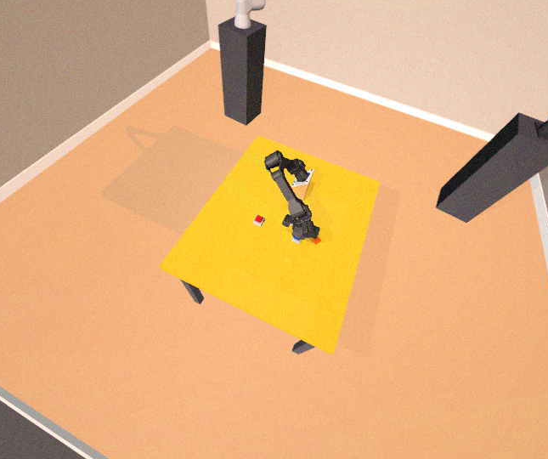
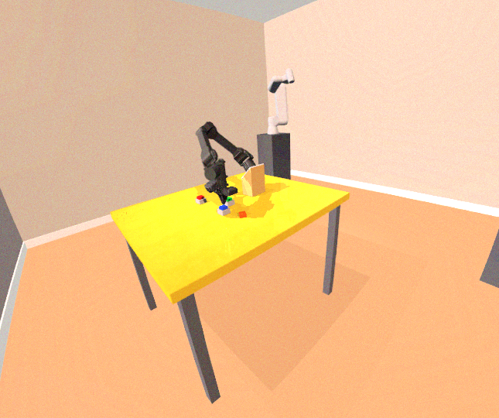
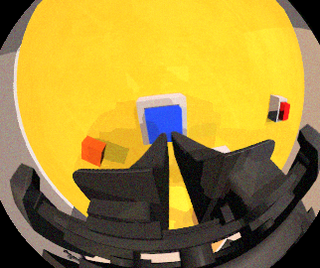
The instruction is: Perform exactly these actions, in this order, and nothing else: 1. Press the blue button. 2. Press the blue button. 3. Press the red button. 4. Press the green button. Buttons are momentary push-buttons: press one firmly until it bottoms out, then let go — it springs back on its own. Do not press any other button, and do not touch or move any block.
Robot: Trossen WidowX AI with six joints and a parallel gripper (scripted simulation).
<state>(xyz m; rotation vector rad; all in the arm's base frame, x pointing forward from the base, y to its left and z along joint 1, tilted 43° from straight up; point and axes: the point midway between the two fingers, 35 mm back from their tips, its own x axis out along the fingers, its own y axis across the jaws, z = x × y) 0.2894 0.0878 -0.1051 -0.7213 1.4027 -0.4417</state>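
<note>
My gripper tip is 10 mm above the blue button. Round my gripper tip: red button: 30 mm ahead, 230 mm to the right, 10 mm below; small orange block: 50 mm behind, 100 mm to the left, 40 mm below; green button: 70 mm behind, 80 mm to the right, 10 mm below.
</note>
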